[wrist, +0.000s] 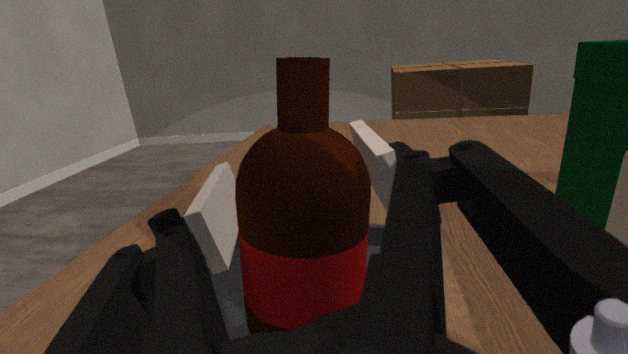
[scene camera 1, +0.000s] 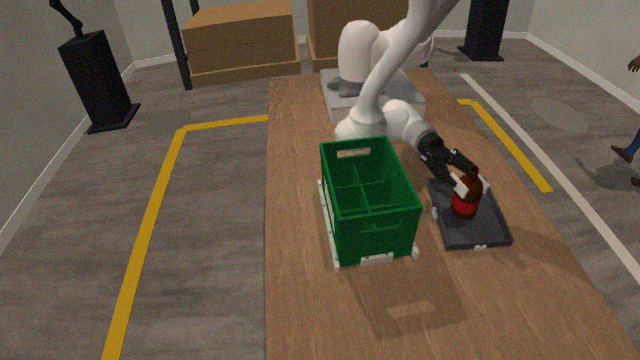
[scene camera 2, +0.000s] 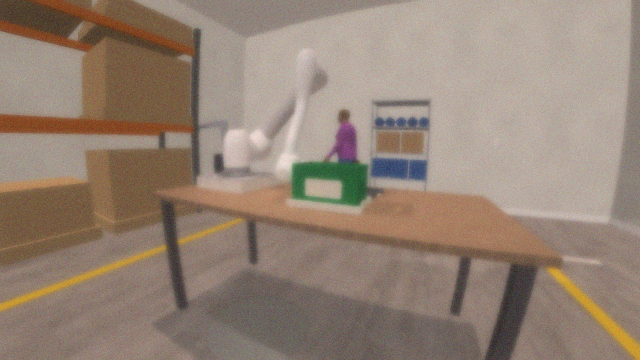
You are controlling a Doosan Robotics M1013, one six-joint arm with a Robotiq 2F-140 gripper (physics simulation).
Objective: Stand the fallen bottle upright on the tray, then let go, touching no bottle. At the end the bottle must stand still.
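Places are measured from the arm's base along level axes (x back, y right, z up), in centimetres.
Where they show: gripper, fingertip midpoint: [wrist: 295, 164] [scene camera 1: 476, 191]; arm's base at its link origin: [scene camera 1: 358, 86] [scene camera 2: 237, 175].
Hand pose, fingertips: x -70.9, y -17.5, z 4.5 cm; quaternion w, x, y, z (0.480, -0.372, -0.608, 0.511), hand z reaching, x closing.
Observation:
Each offset is from my fingertips to the top centre of the thing. "pt": to the spot under its first point. Level surfaces: height alone.
A brown bottle {dx +2.3, dy +0.9, dz +6.3 cm} [scene camera 1: 466, 202] [wrist: 302, 200] with a red label is upright, over the inner area of the dark grey tray {pt dx -7.3, dy -1.3, dz -11.3 cm} [scene camera 1: 480, 240]. In scene camera 1 its base looks to be at or very close to the tray floor; whether it touches cannot be told. My gripper [scene camera 1: 470, 186] [wrist: 295, 164] is shut on the bottle, with one white pad on each side of its upper body, below the neck. In the wrist view the bottle's base is partly hidden by the gripper. In scene camera 2 the bottle and gripper are hidden behind the green crate.
A green crate {dx +5.7, dy +28.5, dz +5.8 cm} [scene camera 1: 377, 235] [scene camera 2: 356, 185] [wrist: 590, 135] with inner dividers stands beside the tray on the wooden table {dz -11.7 cm} [scene camera 1: 300, 300] [scene camera 2: 425, 225]. The arm's base is at the table's far end. A person [scene camera 2: 346, 142] stands beyond the table.

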